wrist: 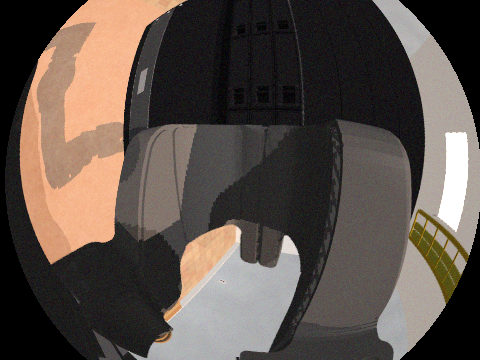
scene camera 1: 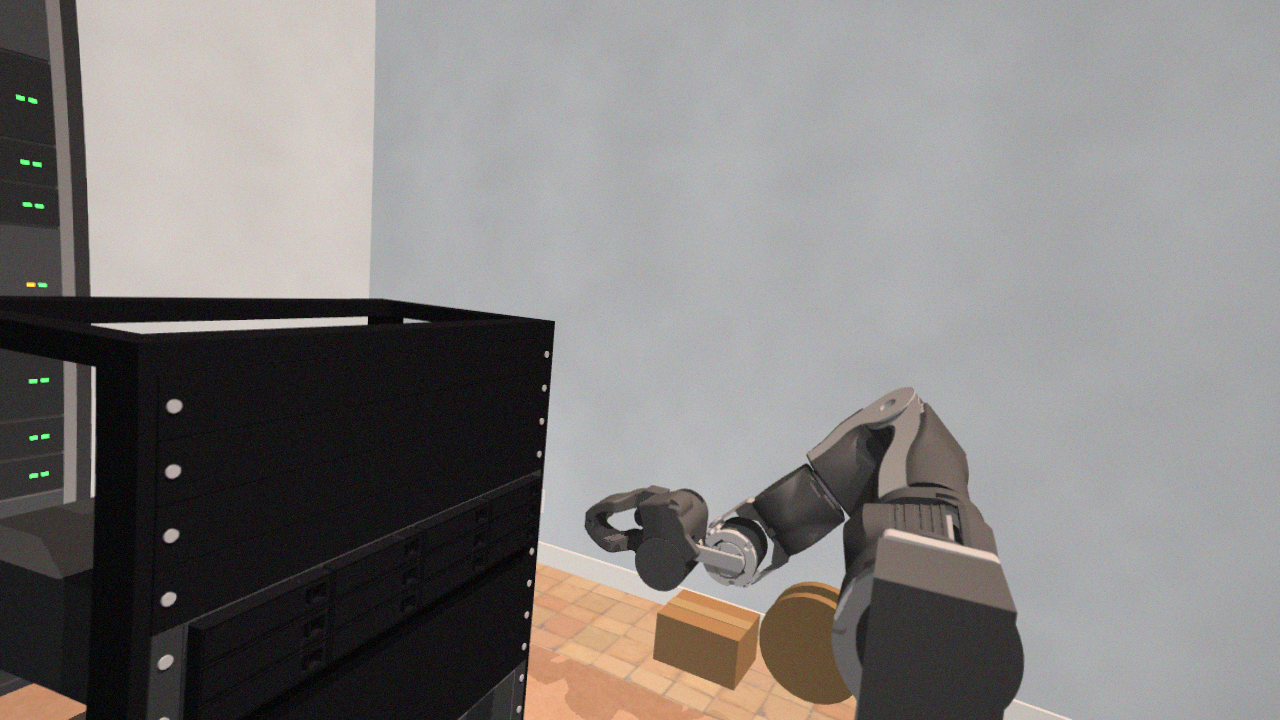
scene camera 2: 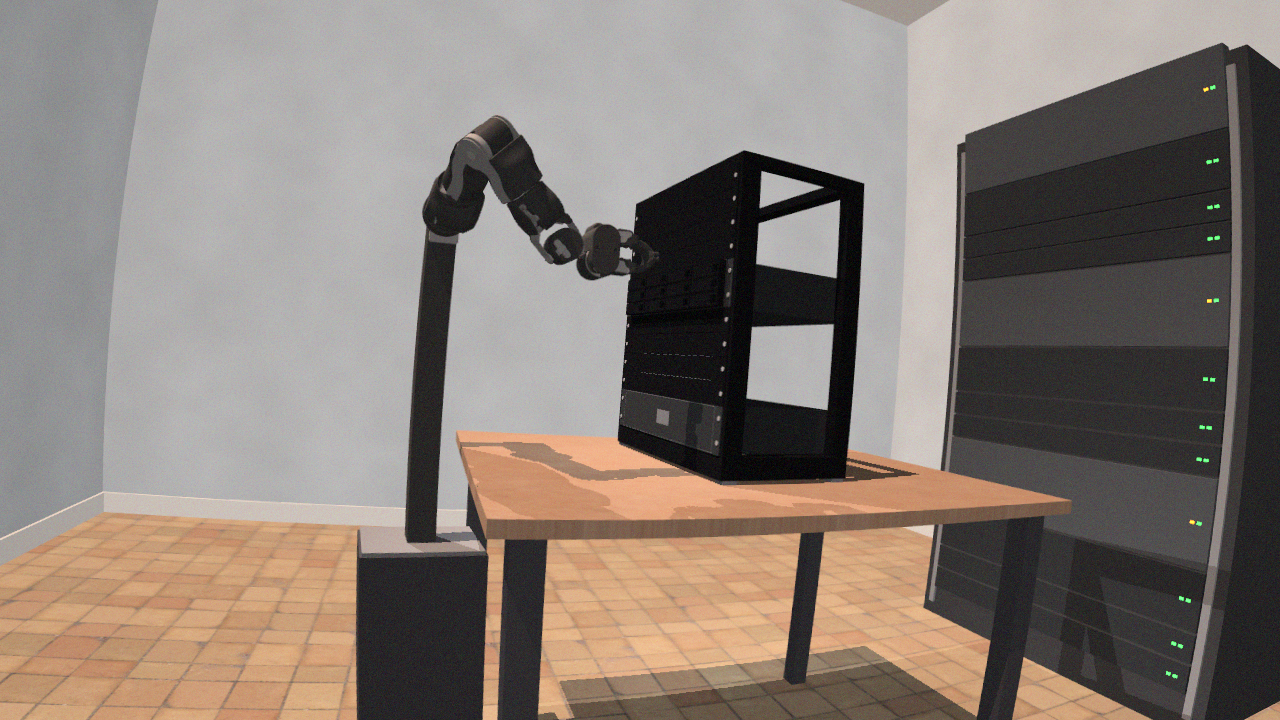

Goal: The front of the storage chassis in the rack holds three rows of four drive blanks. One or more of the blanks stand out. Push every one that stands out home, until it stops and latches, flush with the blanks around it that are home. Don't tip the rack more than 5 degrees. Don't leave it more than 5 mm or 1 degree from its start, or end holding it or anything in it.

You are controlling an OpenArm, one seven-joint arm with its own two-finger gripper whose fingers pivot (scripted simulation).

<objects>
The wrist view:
my gripper: 269, 198
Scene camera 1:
my gripper: 595, 512
arm post: 941, 626
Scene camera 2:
my gripper: 653, 258
arm post: 438, 260
</objects>
